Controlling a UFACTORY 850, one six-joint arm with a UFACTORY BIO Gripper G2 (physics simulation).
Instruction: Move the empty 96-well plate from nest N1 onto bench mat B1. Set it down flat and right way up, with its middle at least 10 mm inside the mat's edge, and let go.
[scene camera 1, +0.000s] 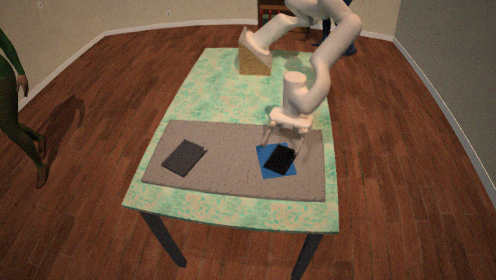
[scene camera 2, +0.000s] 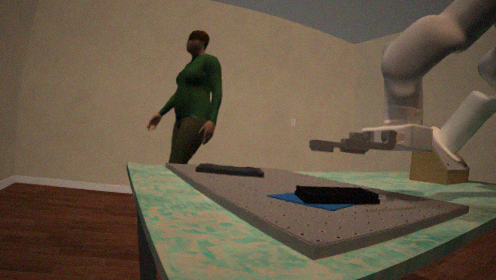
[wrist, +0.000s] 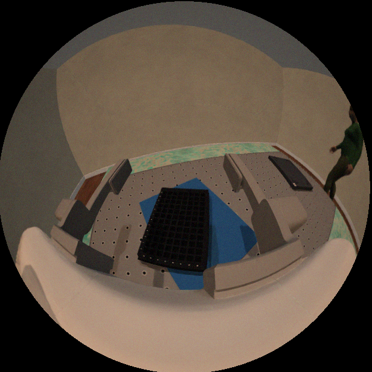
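I can see my gripper (scene camera 2: 324, 144), and I find my gripper (scene camera 1: 279, 150) and my gripper (wrist: 174, 159) as well. There is a black 96-well plate (scene camera 2: 308, 194), and the wrist view shows me the black 96-well plate (wrist: 176, 236) too. I also see a dark nest N1 (scene camera 1: 186, 156). A blue bench mat B1 (wrist: 229, 238) is here as well.
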